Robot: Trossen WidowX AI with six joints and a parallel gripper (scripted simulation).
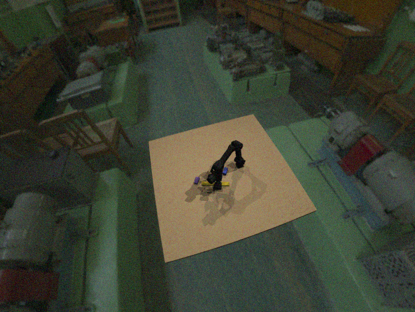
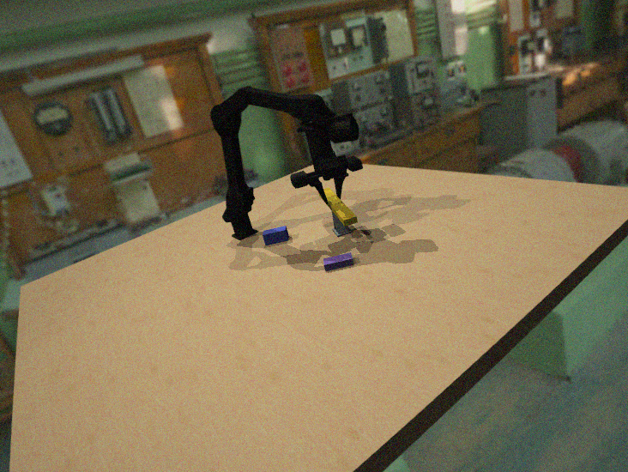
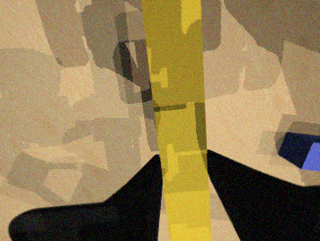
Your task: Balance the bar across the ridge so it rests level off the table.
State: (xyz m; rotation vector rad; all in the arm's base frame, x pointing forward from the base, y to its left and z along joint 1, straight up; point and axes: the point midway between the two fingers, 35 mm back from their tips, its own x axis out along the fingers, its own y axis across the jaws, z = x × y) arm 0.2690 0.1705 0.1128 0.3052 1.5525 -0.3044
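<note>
Now: the yellow bar 3 cm ahead of my gripper tip and 1 cm to the right of it. The rest, counted from my gripper tip: blue block 14 cm to the right, 11 cm behind, 6 cm below; purple block 17 cm ahead, 14 cm to the right, 7 cm below.
</note>
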